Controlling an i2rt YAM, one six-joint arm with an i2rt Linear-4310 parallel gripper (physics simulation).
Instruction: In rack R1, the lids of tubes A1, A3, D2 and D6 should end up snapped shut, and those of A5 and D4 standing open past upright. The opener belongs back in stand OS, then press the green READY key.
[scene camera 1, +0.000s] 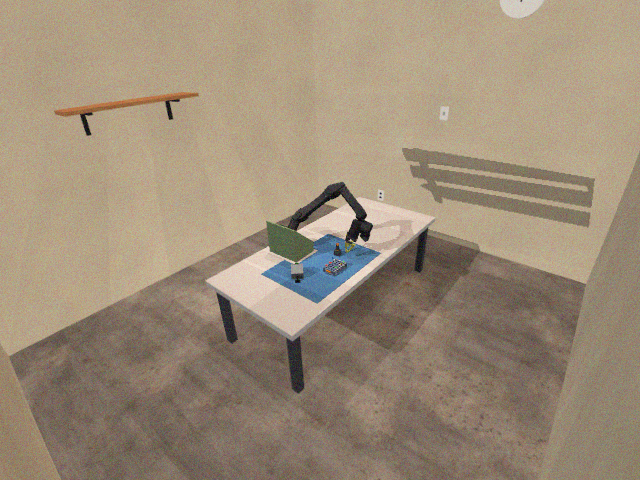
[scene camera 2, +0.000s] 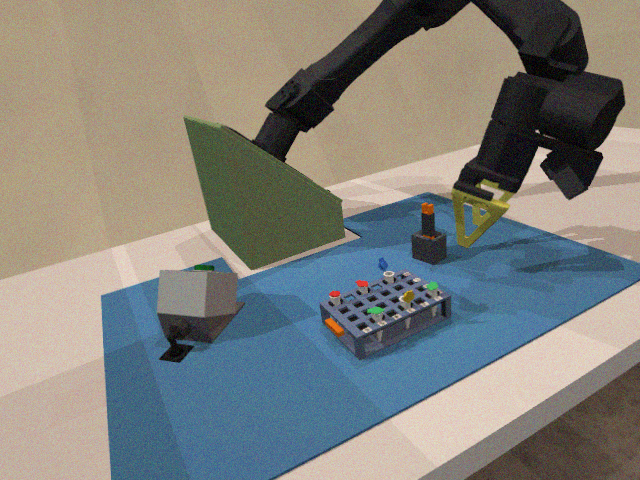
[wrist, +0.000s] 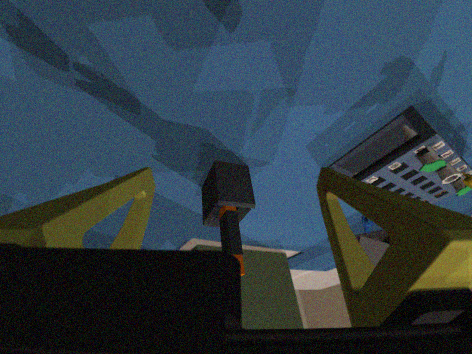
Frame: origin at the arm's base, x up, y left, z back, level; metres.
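Seen in the pictures: gripper, fingertip midpoint: (scene camera 1: 346, 249) (scene camera 2: 470, 235) (wrist: 235, 176); arm's base at its link origin: (scene camera 1: 290, 231) (scene camera 2: 264, 158).
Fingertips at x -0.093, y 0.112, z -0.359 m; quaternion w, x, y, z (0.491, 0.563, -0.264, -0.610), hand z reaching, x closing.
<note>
Pixels of each thing's top centre, then the offset from my fingertips to it. "spot": a spot on its surface instead. Level surfaces: height alone.
- black opener with orange parts, top centre: (wrist: 234, 277) (scene camera 2: 427, 204) dx +0.040, dy -0.022, dz +0.057 m
- Rack R1 at its top centre: (wrist: 431, 217) (scene camera 2: 378, 279) (scene camera 1: 334, 261) dx +0.013, dy -0.180, dz -0.012 m
- raised blue lid at its top centre: (scene camera 2: 383, 262) dx +0.009, dy -0.142, dz +0.021 m
- raised yellow lid at its top centre: (scene camera 2: 408, 292) dx +0.010, dy -0.174, dz -0.052 m
- green key at its top centre: (scene camera 2: 190, 264) (scene camera 1: 296, 262) dx +0.039, dy -0.339, dz +0.156 m
- grey angular box at a spot on its surface: (scene camera 2: 181, 291) spot: dx +0.017, dy -0.362, dz +0.139 m
- small black piece at a spot on its surface: (scene camera 2: 176, 352) spot: dx -0.042, dy -0.394, dz +0.113 m
- blue mat at its surface level: dx -0.045 m
My gripper (scene camera 1: 348, 250) (scene camera 2: 466, 241) (wrist: 235, 176) is open and empty, with its yellow fingertips above the mat beside stand OS. The black opener with orange parts (scene camera 2: 428, 222) (wrist: 231, 235) stands upright in the dark block stand OS (scene camera 2: 429, 250) (wrist: 227, 182); in the wrist view it shows between the spread fingers. Rack R1 (scene camera 2: 360, 348) (wrist: 422, 125) holds tubes with two red lids (scene camera 2: 334, 294) (scene camera 2: 361, 283), a raised blue lid (scene camera 2: 382, 263), a raised yellow lid (scene camera 2: 408, 296) and two green lids (scene camera 2: 375, 310) (scene camera 2: 432, 285). Whether low lids are snapped is unclear. A green key (scene camera 2: 204, 267) partly shows.
A grey angular box (scene camera 2: 181, 291) stands in front of the green key, with a small black piece (scene camera 2: 176, 352) at its foot. A tall green panel (scene camera 1: 289, 242) (scene camera 2: 268, 206) (wrist: 267, 285) stands between the arm's base and the blue mat (scene camera 2: 248, 413).
</note>
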